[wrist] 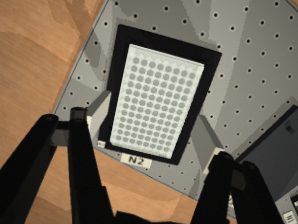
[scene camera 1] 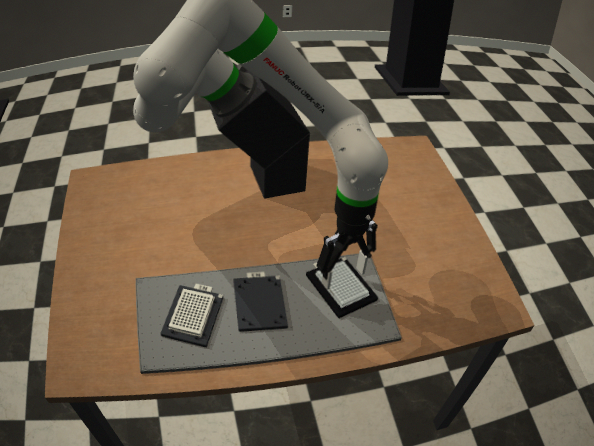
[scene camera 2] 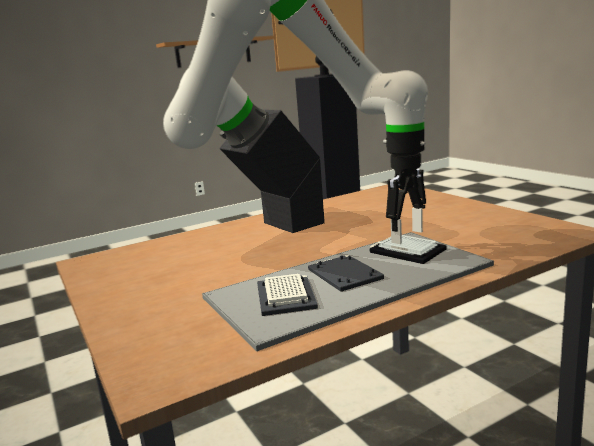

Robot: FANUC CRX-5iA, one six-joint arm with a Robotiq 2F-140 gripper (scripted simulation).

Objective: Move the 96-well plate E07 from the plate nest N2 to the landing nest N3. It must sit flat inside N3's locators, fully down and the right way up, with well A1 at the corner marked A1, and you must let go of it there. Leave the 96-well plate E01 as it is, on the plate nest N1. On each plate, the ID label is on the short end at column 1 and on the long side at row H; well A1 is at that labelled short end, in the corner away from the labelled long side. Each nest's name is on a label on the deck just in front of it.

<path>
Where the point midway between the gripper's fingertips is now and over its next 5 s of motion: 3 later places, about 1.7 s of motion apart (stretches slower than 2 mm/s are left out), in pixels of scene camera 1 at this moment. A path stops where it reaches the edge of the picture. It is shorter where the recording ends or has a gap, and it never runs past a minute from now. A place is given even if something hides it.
My gripper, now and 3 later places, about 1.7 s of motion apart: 343,278; 342,282; 342,282; 318,277
</path>
